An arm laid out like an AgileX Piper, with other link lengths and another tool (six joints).
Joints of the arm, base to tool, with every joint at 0 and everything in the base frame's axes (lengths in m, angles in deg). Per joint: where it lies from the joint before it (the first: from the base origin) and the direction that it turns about. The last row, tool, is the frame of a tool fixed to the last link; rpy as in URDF.
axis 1: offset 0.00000 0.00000 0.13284 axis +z
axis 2: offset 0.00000 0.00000 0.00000 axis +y
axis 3: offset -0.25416 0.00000 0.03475 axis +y
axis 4: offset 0.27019 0.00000 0.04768 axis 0.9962 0 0.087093
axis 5: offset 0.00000 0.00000 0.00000 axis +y
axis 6: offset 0.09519 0.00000 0.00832 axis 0.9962 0 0.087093
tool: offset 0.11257 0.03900 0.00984 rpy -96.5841 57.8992 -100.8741
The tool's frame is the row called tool.
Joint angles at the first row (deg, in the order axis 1, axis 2, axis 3, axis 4, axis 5, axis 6):
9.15 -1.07 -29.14 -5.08 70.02 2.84
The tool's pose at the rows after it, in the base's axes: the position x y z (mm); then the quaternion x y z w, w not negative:
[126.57 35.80 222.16 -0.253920 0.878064 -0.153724 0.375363]
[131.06 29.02 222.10 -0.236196 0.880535 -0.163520 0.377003]
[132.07 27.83 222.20 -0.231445 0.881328 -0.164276 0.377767]
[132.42 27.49 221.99 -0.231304 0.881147 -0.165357 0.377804]
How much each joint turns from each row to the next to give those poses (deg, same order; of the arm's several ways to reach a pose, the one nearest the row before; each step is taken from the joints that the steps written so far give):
0.01 0.00 0.02 -1.83 -0.41 2.20
-0.01 0.00 0.53 -2.18 -0.91 1.98
0.00 0.00 0.13 -0.40 -0.21 0.59
0.00 0.00 0.07 -0.11 -0.11 0.00

